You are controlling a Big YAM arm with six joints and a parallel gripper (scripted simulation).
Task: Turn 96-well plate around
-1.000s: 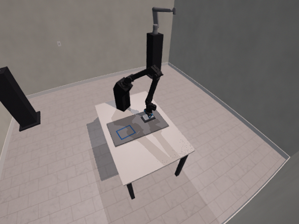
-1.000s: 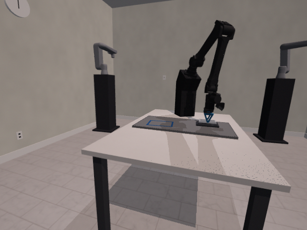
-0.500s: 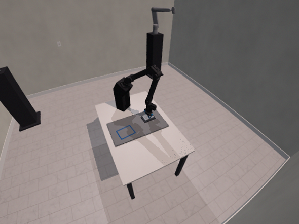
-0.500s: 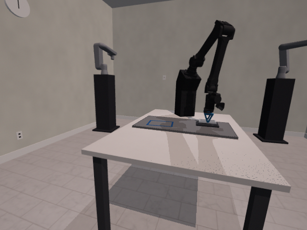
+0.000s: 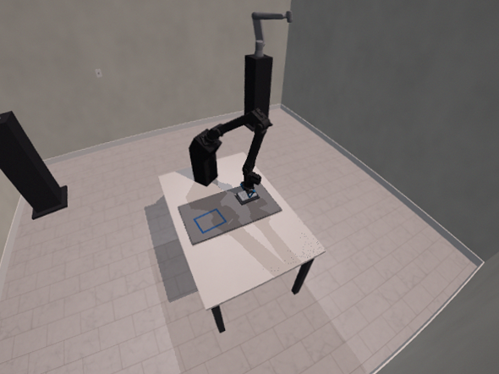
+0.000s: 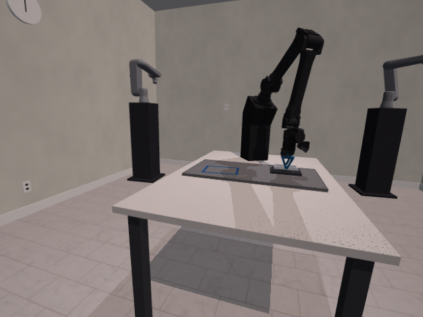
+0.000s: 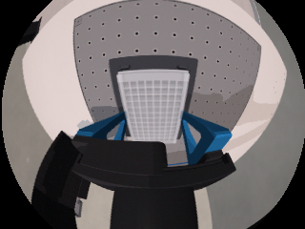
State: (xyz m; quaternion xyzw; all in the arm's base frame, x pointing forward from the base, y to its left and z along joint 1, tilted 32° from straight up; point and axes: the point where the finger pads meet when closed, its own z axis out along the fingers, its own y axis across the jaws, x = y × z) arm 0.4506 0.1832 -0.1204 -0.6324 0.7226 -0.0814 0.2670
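My hand is 1 cm above the 96-well plate. Round my hand: dark plate nest N1 (3 cm below).
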